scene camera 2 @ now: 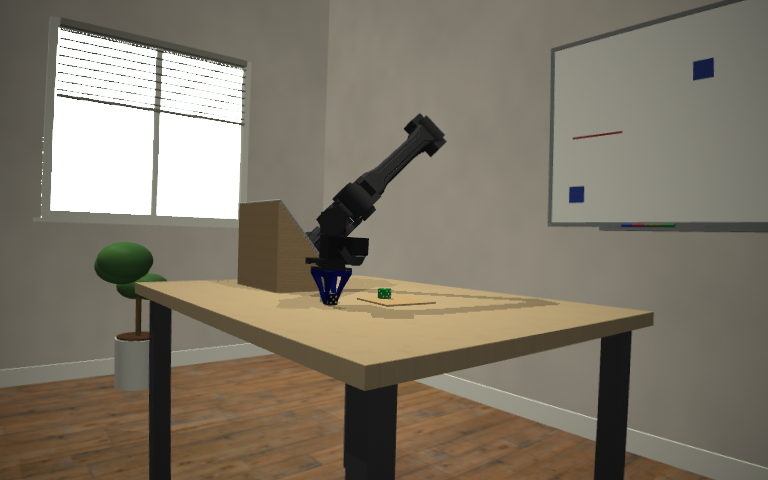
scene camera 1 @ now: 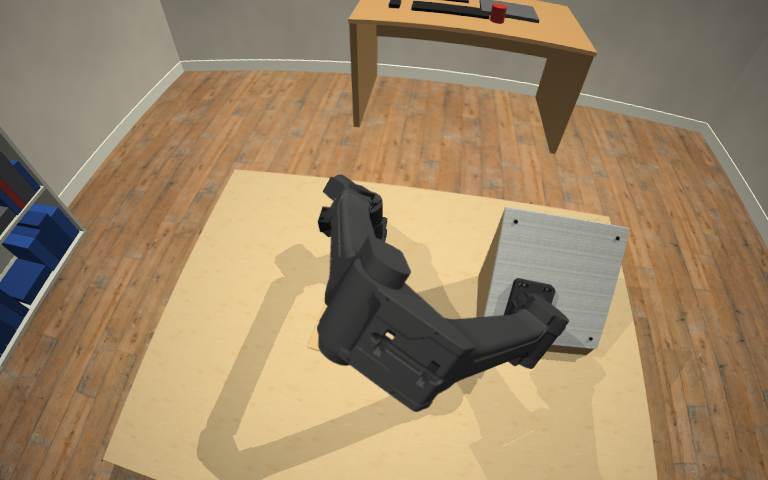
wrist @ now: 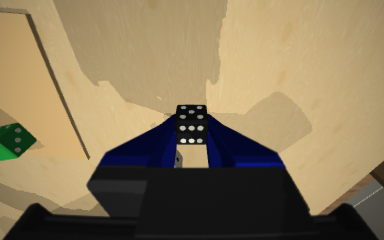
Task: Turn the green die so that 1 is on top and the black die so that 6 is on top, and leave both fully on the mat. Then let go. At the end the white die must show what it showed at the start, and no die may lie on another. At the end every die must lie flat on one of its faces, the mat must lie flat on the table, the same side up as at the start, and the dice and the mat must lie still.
I see my gripper point(scene camera 2: 329, 302) and a black die point(wrist: 191, 121).
My gripper shows as well in the wrist view point(wrist: 191, 120).
